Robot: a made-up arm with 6 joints. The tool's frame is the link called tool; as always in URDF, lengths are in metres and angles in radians. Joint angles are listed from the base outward.
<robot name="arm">
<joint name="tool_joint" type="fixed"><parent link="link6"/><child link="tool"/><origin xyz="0 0 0" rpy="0 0 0"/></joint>
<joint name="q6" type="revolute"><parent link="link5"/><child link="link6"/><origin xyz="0 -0.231 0" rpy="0 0 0"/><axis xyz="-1 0 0"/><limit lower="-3.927" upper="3.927"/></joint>
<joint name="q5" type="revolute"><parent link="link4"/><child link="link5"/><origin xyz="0.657 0 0" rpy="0 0 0"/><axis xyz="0 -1 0"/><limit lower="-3.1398" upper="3.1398"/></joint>
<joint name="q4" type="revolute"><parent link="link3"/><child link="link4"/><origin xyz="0 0 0" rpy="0 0 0"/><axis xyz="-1 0 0"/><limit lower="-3.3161" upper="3.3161"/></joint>
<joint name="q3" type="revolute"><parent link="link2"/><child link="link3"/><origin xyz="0 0 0.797" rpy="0 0 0"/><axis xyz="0 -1 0"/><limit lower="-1.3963" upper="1.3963"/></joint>
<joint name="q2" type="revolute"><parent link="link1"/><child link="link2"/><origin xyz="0 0 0" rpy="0 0 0"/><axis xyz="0 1 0"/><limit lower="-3.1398" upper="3.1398"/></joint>
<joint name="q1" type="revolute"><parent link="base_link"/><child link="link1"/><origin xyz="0 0 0.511" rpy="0 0 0"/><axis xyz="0 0 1"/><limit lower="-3.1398" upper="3.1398"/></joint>
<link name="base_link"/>
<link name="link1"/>
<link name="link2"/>
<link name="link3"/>
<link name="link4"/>
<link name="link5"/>
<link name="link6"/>
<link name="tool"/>
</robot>
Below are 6 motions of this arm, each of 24 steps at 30 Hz.
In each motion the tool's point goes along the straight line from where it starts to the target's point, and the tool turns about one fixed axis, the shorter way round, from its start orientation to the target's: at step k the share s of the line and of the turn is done. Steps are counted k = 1, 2, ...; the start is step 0. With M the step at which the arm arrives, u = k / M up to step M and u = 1 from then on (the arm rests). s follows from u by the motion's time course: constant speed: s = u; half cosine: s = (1 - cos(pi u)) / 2; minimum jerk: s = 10 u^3 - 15 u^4 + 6 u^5.
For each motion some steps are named. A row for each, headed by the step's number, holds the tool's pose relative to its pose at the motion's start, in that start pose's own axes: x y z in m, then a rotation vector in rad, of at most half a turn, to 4 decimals.
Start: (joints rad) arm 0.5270 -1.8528 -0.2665 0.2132 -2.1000 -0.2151
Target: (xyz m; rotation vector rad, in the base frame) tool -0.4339 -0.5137 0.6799 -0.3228 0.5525 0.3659
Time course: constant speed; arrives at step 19
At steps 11, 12, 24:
11: 0.1698 0.0052 -0.0837 -0.2628 0.0471 -0.0050
12: 0.1852 0.0056 -0.0913 -0.2867 0.0514 -0.0054
24: 0.2933 0.0089 -0.1446 -0.4539 0.0814 -0.0086

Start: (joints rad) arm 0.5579 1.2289 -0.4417 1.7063 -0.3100 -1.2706
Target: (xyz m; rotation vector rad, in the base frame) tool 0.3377 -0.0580 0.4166 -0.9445 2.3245 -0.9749
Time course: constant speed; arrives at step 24
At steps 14, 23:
14: -0.1085 -0.0061 -0.4380 0.3956 0.7702 -0.1282
23: -0.1782 -0.0100 -0.7196 0.6499 1.2653 -0.2105

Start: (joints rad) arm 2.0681 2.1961 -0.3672 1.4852 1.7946 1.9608
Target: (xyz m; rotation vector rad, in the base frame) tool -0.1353 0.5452 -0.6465 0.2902 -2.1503 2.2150
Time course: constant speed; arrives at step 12
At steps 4, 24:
4: -0.0169 -0.0265 -0.1196 -0.1977 0.0403 -0.0523
24: -0.0506 -0.0795 -0.3589 -0.5930 0.1208 -0.1570

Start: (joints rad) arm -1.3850 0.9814 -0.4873 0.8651 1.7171 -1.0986
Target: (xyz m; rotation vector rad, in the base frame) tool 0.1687 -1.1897 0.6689 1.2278 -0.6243 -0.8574
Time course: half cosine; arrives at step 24
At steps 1, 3, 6, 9, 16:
1: 0.0014 0.0007 0.0013 0.0011 -0.0015 -0.0018
3: 0.0126 0.0060 0.0111 0.0098 -0.0133 -0.0157
6: 0.0484 0.0230 0.0429 0.0377 -0.0512 -0.0603
9: 0.1020 0.0486 0.0904 0.0794 -0.1080 -0.1272
16: 0.2478 0.1180 0.2196 0.1929 -0.2624 -0.3090

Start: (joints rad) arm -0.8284 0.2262 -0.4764 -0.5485 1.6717 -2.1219
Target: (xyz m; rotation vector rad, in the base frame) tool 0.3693 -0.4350 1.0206 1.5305 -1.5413 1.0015
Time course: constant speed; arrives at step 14
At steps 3, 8, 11, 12, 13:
3: 0.0154 0.0061 -0.0635 0.1104 0.0719 0.0077
8: 0.0410 0.0161 -0.1695 0.2944 0.1918 0.0206
11: 0.0564 0.0222 -0.2330 0.4048 0.2638 0.0284
12: 0.0615 0.0242 -0.2542 0.4416 0.2877 0.0310
13: 0.0667 0.0262 -0.2754 0.4784 0.3117 0.0335

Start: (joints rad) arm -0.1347 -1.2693 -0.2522 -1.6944 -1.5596 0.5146
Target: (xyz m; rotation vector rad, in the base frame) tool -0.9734 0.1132 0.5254 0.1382 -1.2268 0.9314
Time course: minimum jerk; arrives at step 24
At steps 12, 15, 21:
12: -0.0103 0.3679 -0.3439 -0.3856 -0.4423 -0.1856
15: -0.0150 0.5333 -0.4985 -0.5589 -0.6411 -0.2691
21: -0.0203 0.7240 -0.6768 -0.7588 -0.8703 -0.3653

